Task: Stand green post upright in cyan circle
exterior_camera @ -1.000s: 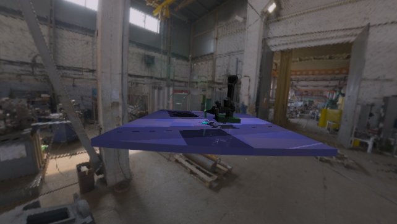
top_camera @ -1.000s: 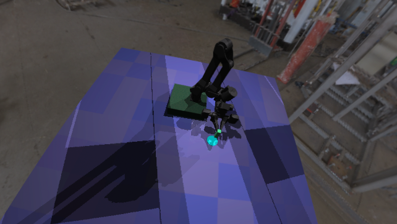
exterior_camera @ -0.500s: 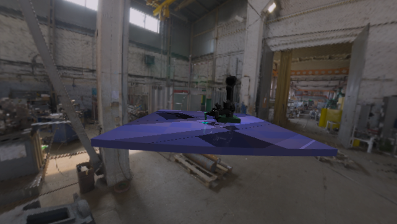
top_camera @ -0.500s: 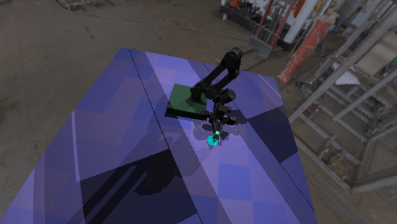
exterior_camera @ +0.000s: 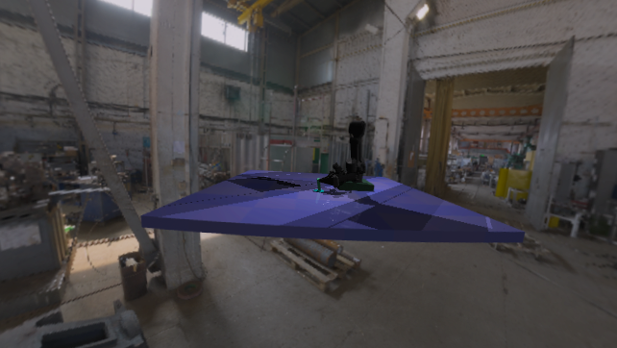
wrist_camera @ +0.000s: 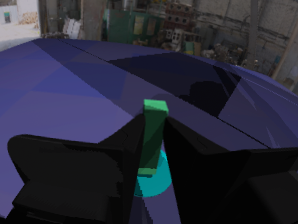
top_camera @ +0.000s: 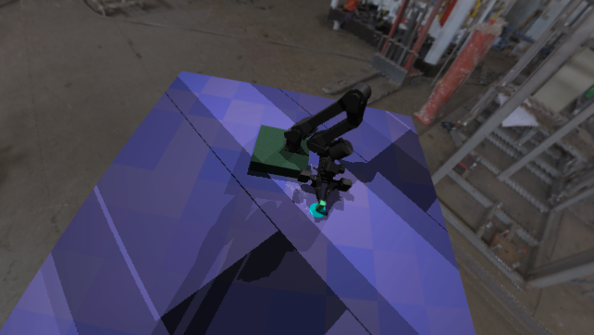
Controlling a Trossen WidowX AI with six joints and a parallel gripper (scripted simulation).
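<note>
Right now the green post is 2 cm below my gripper tip. Also, from my gripper tip: cyan circle: 6 cm below.
</note>
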